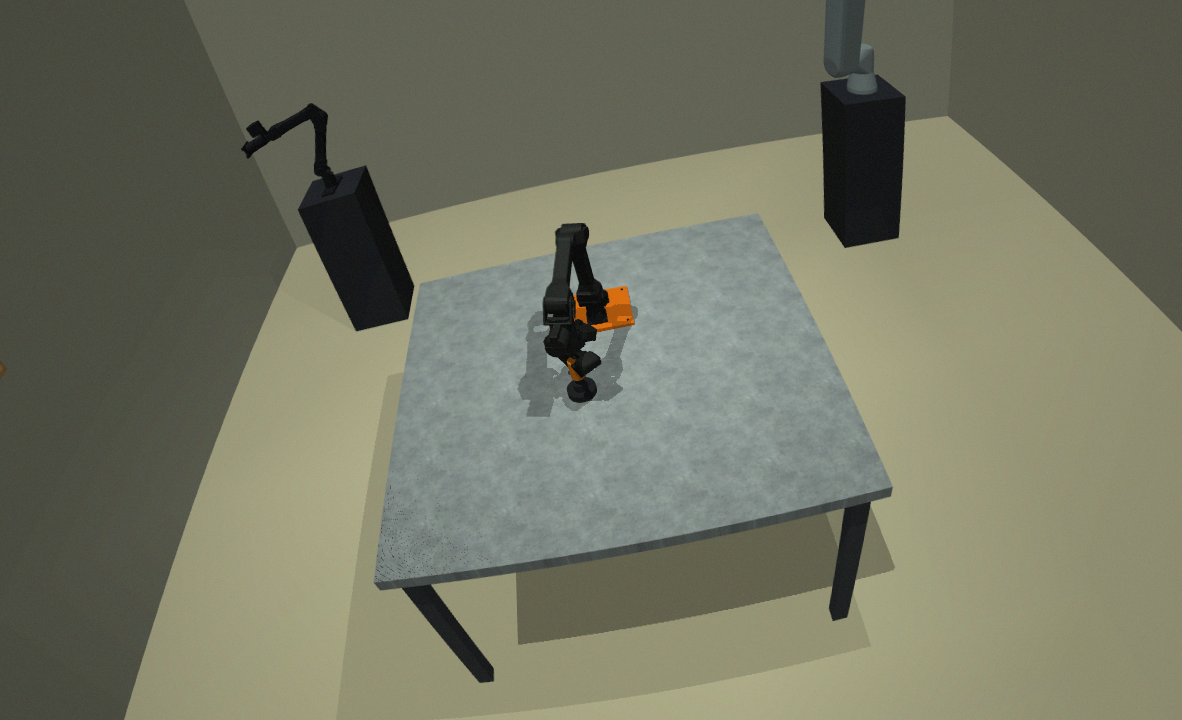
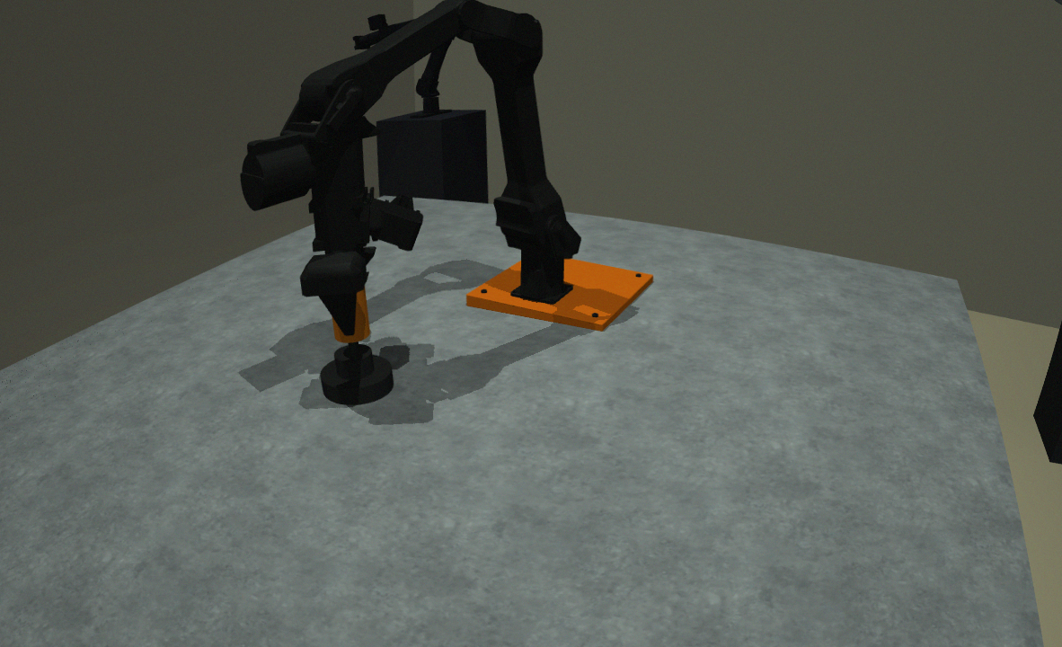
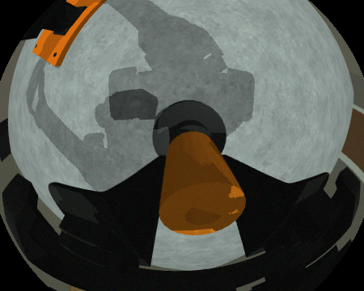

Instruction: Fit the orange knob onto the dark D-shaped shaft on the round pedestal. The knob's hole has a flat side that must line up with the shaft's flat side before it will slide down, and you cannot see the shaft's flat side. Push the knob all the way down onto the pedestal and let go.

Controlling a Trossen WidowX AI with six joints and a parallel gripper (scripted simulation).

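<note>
Now: gripper tip 2 cm below the orange knob. The rest, counted from my gripper tip: round pedestal (4 cm below).
</note>
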